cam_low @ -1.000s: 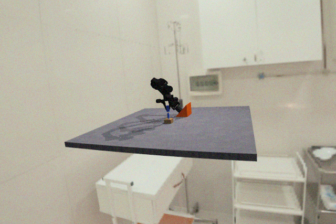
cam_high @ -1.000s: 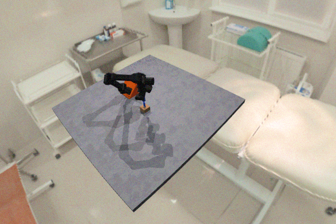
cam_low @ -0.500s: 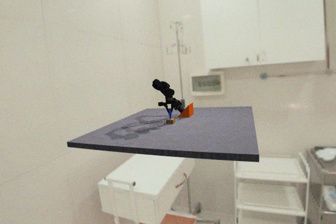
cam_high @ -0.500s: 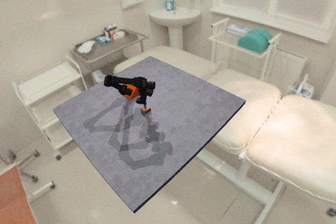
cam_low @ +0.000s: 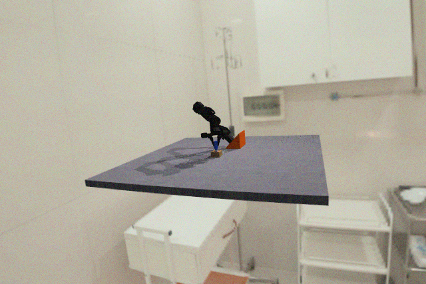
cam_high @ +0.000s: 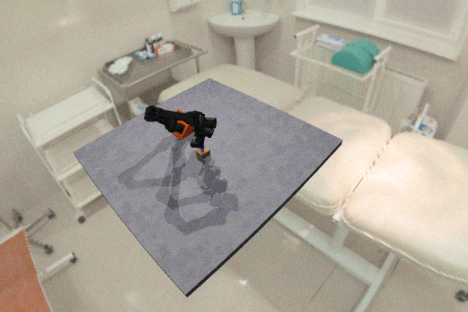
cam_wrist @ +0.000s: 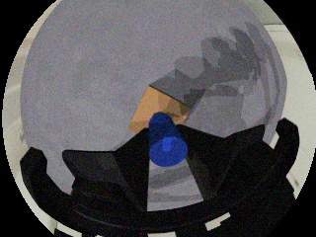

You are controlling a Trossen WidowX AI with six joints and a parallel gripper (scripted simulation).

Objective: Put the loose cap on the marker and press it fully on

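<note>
My gripper tip is now 10 mm below the blue cap. Also, from my gripper tip: holder block (50 mm below).
</note>
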